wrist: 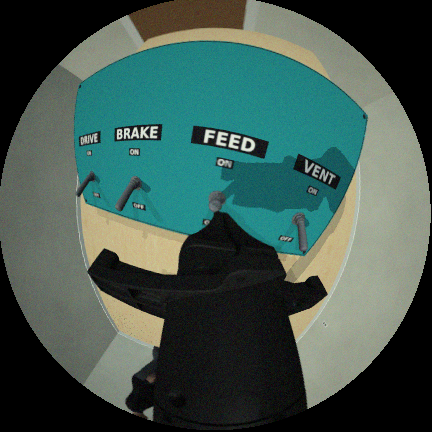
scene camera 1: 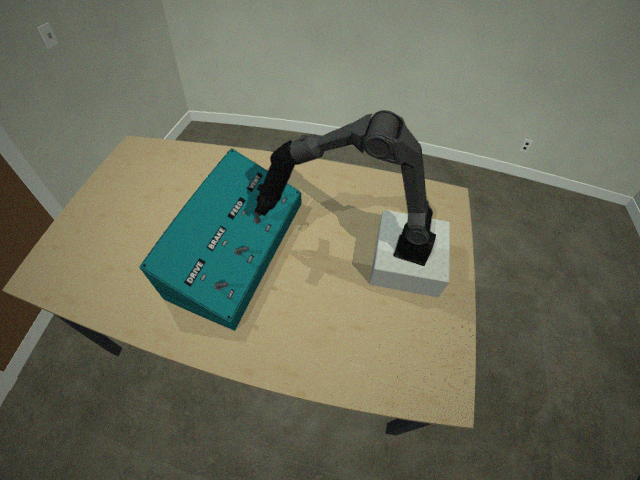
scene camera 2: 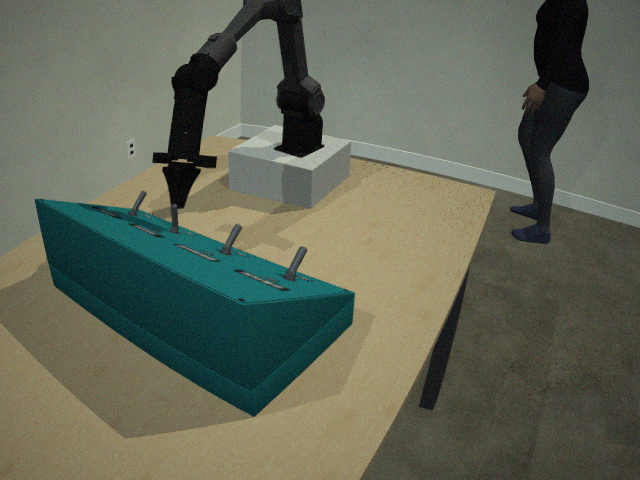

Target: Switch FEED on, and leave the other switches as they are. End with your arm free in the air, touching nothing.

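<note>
The teal switch panel (scene camera 1: 191,222) (scene camera 2: 155,294) (wrist: 210,85) has four levers. The FEED lever (scene camera 1: 256,219) (scene camera 2: 174,219) (wrist: 216,200) stands near upright in scene camera 2, leaning differently from the others. The BRAKE lever (scene camera 1: 241,250) (scene camera 2: 231,239) (wrist: 128,193), the DRIVE lever (scene camera 1: 221,284) (scene camera 2: 296,263) (wrist: 86,183) and the VENT lever (scene camera 2: 138,203) (wrist: 301,232) lean toward OFF. My gripper (scene camera 1: 262,211) (scene camera 2: 179,206) (wrist: 218,220) is shut and empty, its tips beside the FEED lever's top on the OFF side; contact cannot be told. It hides the VENT lever in scene camera 1.
The panel lies on the wooden table (scene camera 1: 336,335) (scene camera 2: 413,222). My arm's base stands on a pale block (scene camera 1: 408,281) (scene camera 2: 268,178) on the robot side of the panel. A person (scene camera 2: 560,103) stands beyond the table, partly showing in the wrist view.
</note>
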